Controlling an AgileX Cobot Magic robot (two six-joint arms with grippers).
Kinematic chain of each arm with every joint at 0, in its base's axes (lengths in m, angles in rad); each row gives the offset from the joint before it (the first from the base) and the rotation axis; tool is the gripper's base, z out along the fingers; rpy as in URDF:
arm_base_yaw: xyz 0 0 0.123 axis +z
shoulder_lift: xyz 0 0 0 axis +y
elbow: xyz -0.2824 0 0.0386 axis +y
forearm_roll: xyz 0.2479 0 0.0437 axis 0.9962 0 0.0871
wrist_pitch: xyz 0 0 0 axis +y
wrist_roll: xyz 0.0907 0 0.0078 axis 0.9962 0 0.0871
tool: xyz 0 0 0 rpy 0 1.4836 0
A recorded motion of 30 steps. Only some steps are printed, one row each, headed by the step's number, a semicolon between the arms.
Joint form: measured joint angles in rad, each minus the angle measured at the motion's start. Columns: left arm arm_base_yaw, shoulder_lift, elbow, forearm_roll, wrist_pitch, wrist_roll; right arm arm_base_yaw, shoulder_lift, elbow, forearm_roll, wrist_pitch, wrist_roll.
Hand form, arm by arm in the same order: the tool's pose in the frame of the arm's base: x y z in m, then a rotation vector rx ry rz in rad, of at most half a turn. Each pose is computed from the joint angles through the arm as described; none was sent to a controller.
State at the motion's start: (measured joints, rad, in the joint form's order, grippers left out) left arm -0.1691 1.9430 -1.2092 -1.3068 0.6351 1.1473; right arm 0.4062 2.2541 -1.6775 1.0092 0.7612 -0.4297
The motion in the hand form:
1: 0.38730 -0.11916 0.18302 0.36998 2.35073 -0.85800; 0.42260 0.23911 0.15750 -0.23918 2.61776 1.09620
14: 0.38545 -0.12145 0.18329 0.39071 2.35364 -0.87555; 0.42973 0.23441 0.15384 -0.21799 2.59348 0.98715
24: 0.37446 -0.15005 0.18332 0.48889 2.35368 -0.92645; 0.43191 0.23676 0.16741 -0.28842 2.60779 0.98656
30: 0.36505 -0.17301 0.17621 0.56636 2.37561 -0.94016; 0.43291 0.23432 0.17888 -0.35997 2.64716 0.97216
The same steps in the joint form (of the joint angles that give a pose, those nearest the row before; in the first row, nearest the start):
1: 0.0000 0.0000 0.0000 0.0021 0.0010 -0.0005; -0.0001 0.0020 0.0000 -0.0037 -0.0067 0.0001
14: -0.0035 -0.0006 0.0000 0.0088 0.0191 -0.0019; -0.0012 0.0061 -0.0022 -0.0663 -0.0859 0.0241
24: -0.0764 0.0000 0.0000 0.0090 0.0350 -0.0018; -0.0016 0.0061 -0.0638 -0.1338 -0.0129 0.0681
30: -0.1402 0.0153 0.0000 0.0287 0.0268 -0.0147; -0.0094 0.0061 -0.1211 -0.2086 0.0811 0.1132

